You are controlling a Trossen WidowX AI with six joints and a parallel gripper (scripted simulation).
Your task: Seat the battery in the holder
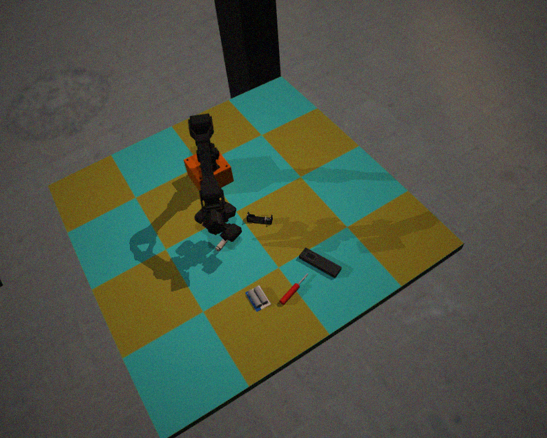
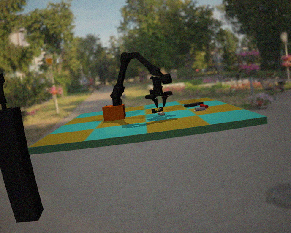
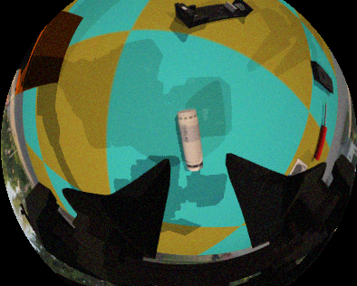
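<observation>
Now: the white battery 4 cm below my gripper tip. From my gripper tip the other things lie so: black remote: 32 cm ahead, 22 cm to the left, 4 cm below; blister pack of batteries: 27 cm ahead, 5 cm to the right, 5 cm below; red screwdriver: 33 cm ahead, 9 cm to the left, 4 cm below.
</observation>
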